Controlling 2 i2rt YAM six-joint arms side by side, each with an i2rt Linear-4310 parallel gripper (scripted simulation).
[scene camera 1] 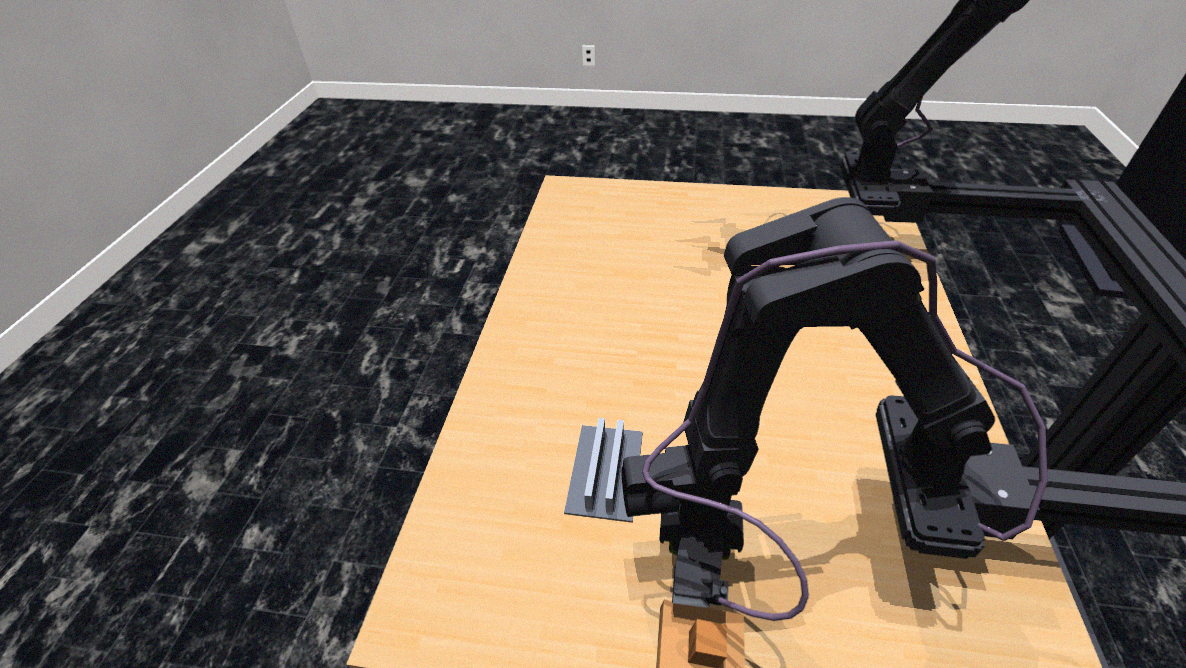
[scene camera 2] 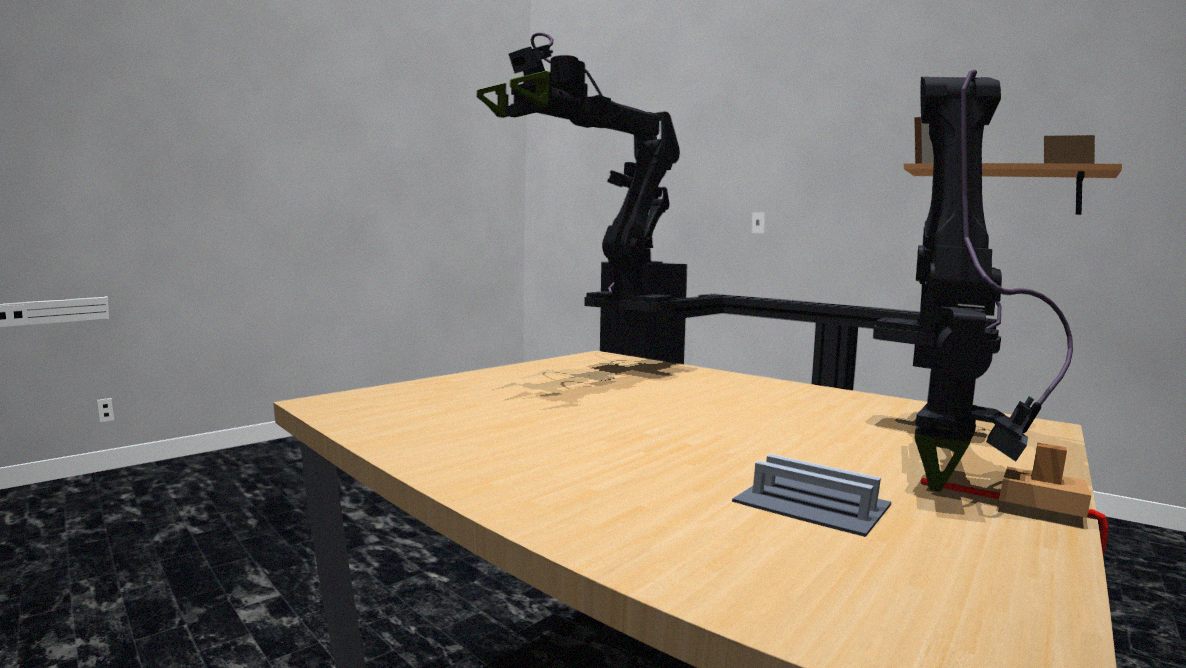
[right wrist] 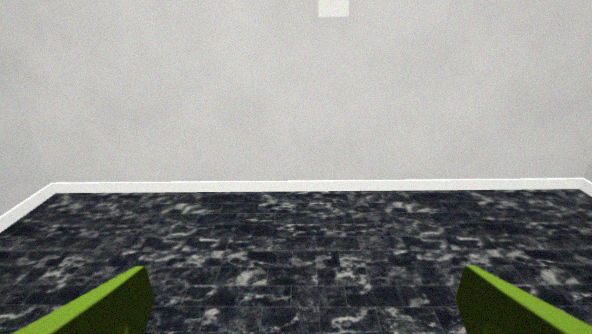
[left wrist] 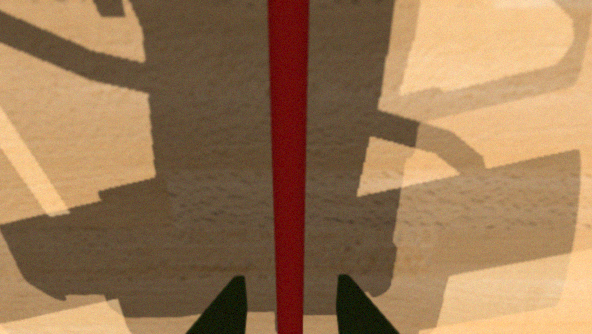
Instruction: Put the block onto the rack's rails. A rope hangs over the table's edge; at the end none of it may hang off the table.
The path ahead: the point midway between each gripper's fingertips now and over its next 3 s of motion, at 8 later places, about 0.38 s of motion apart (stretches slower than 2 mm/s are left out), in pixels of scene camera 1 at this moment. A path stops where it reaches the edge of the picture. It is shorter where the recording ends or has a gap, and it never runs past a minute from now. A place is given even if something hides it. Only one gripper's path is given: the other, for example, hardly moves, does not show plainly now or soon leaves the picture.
My left gripper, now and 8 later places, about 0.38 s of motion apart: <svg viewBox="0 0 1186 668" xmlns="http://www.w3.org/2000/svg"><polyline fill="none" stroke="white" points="694,555 693,535 697,518 695,510 697,500 696,491 696,487 697,479 697,468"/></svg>
